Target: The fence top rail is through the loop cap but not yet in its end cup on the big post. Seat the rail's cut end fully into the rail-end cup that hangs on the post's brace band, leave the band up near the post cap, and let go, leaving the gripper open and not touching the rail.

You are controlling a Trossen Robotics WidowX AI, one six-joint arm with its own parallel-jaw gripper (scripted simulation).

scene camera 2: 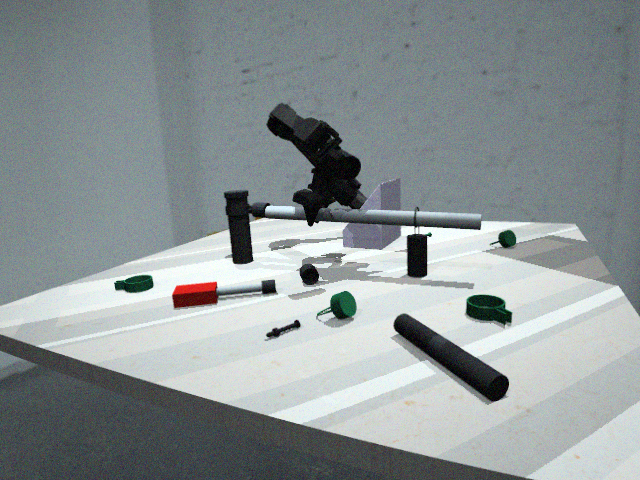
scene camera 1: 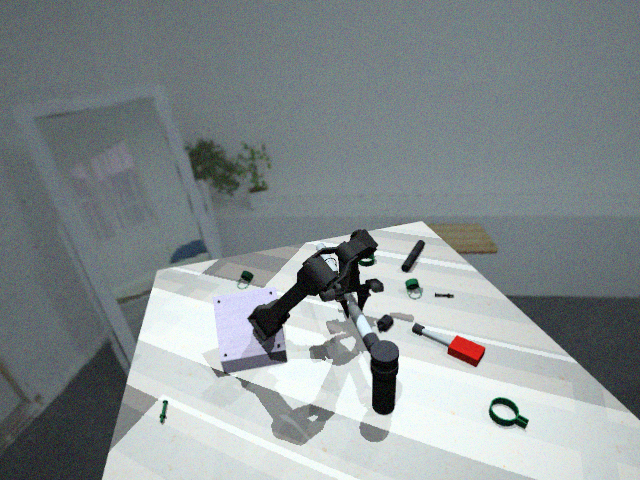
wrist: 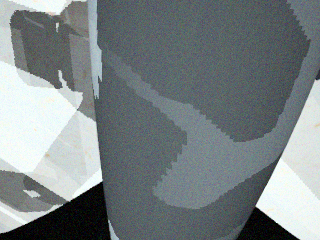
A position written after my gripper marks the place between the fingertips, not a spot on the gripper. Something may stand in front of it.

My gripper shows in scene camera 2 (313, 224), in scene camera 1 (353, 316) and in the wrist view (170, 185). A red-handled tool shows in scene camera 2 and in scene camera 1; in the wrist view it is out of frame. The same spot on the red-handled tool: (scene camera 1: 462, 349) is (scene camera 2: 199, 285).
